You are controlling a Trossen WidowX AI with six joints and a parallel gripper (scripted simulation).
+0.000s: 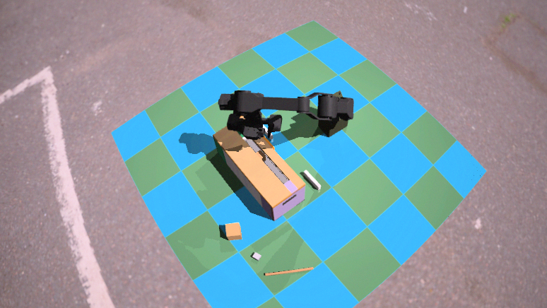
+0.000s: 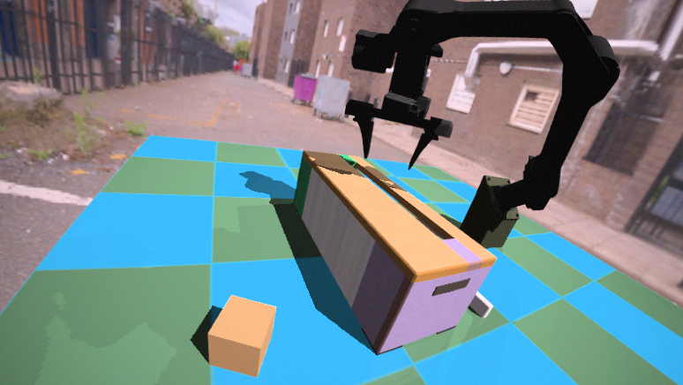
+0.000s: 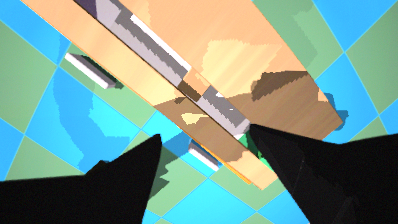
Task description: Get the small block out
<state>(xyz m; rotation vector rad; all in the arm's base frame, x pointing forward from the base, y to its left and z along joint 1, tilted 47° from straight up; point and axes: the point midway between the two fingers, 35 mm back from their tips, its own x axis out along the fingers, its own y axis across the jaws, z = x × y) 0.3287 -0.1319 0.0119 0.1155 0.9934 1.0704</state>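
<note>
The block lies 20 mm ahead of my gripper tip, 30 mm to the left of it and 70 mm below it. From my gripper tip the other things lie so: box: 10 mm ahead, 50 mm to the left, 100 mm below; then thin wooden stick: 220 mm ahead, 430 mm to the left, 160 mm below.
</note>
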